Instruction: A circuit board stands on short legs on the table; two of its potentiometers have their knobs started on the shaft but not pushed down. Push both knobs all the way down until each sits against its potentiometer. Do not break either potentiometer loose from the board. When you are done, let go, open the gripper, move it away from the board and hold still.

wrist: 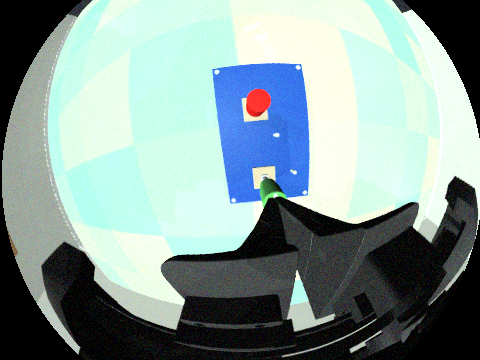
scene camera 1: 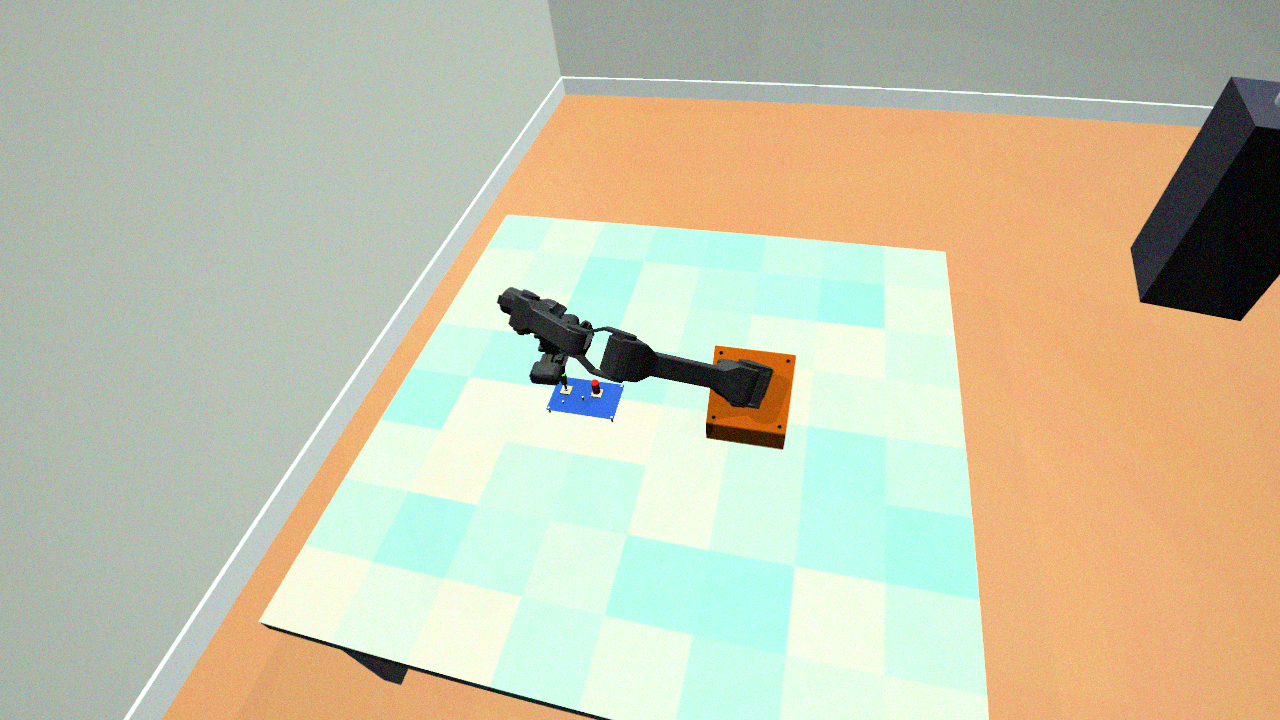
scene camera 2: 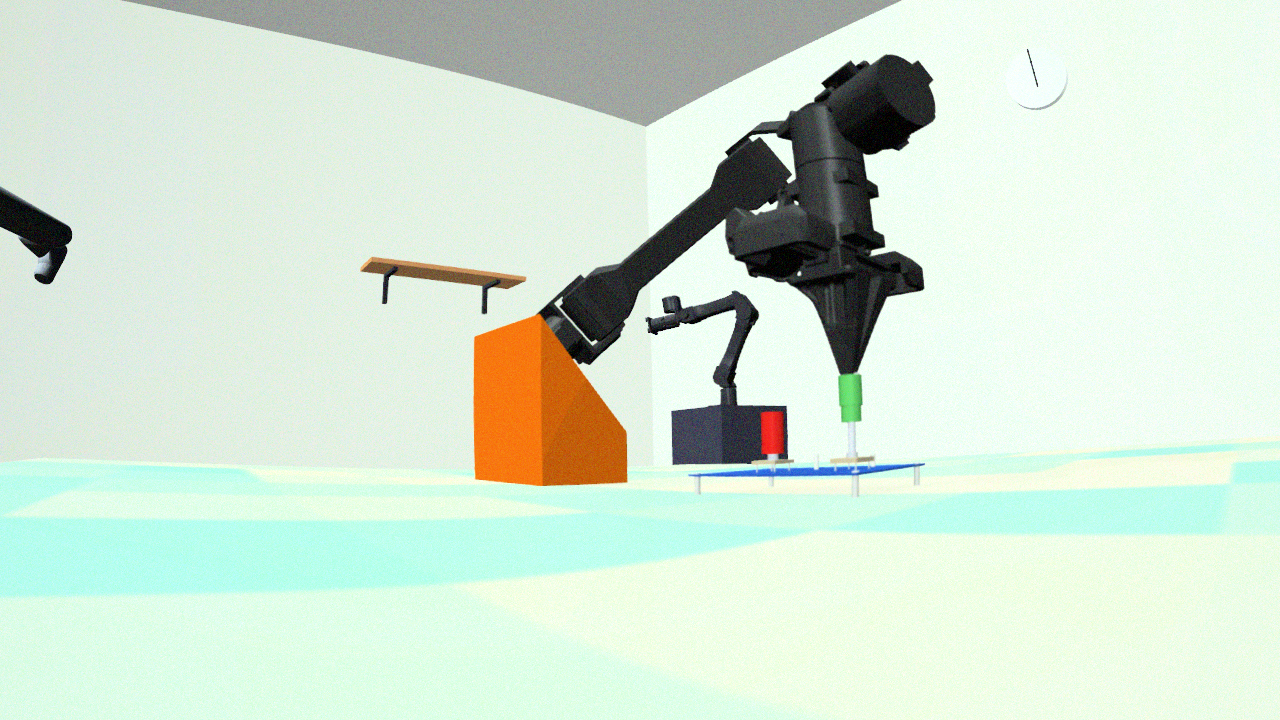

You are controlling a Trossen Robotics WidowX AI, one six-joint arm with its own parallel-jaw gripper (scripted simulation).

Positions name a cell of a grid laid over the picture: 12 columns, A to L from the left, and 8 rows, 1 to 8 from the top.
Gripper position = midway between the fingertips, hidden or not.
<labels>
my gripper: wrist G5; scene camera 1 F5; scene camera 2 H5
</labels>
